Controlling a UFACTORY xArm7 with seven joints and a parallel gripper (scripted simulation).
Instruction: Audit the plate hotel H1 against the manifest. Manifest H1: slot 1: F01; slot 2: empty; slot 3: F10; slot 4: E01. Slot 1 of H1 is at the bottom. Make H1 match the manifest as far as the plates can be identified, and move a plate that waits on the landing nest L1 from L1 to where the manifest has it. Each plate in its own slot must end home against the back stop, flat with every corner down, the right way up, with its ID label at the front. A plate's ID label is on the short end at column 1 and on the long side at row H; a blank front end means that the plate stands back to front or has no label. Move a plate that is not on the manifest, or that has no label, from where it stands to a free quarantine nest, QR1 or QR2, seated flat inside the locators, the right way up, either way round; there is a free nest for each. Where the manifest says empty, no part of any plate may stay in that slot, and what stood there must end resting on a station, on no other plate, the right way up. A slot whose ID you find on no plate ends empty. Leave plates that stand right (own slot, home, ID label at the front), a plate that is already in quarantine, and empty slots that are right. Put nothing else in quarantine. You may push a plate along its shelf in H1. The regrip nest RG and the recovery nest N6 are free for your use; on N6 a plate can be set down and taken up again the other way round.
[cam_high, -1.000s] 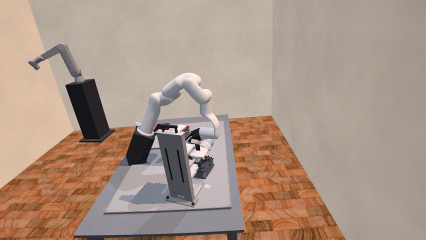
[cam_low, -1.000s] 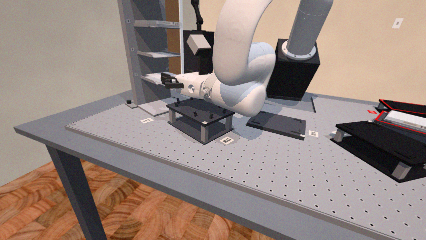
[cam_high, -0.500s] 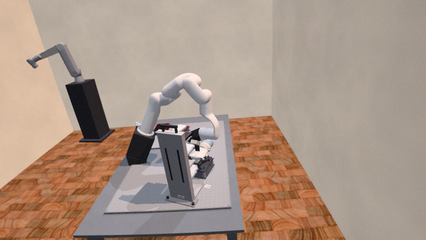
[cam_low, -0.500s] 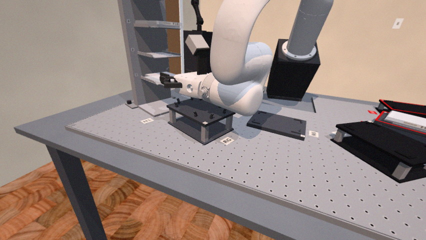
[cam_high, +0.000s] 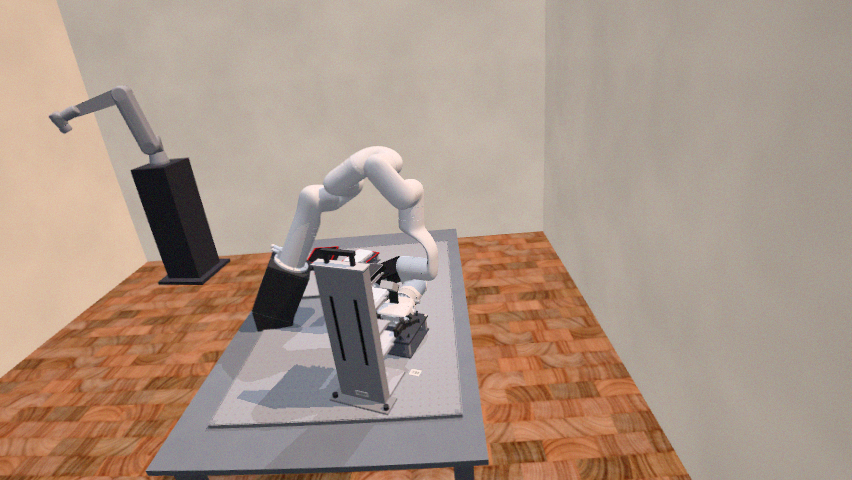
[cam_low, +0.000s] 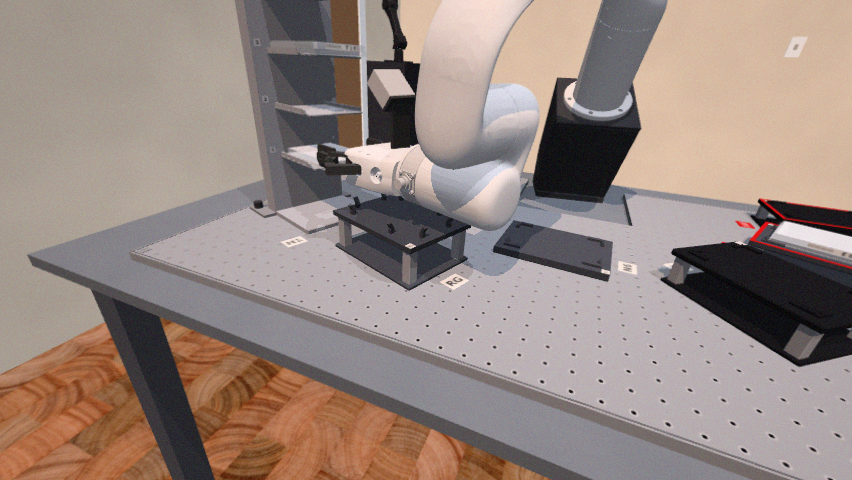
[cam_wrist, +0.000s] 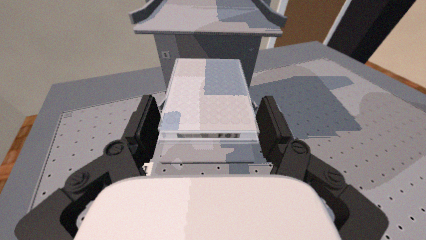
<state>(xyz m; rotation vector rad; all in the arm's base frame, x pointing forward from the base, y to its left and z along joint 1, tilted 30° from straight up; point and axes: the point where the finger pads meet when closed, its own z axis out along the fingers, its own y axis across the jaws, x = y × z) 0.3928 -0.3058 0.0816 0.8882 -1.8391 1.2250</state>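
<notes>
Right now my hand is 1 cm past the white plate, 5 cm to the left of it and 2 cm above it. Also, from my hand: plate hotel H1: 3 cm behind, 14 cm to the right, 8 cm above; then regrip nest RG: 3 cm ahead, 12 cm to the left, 7 cm below; then black plate: 2 cm behind, 7 cm to the right, 22 cm above.
</notes>
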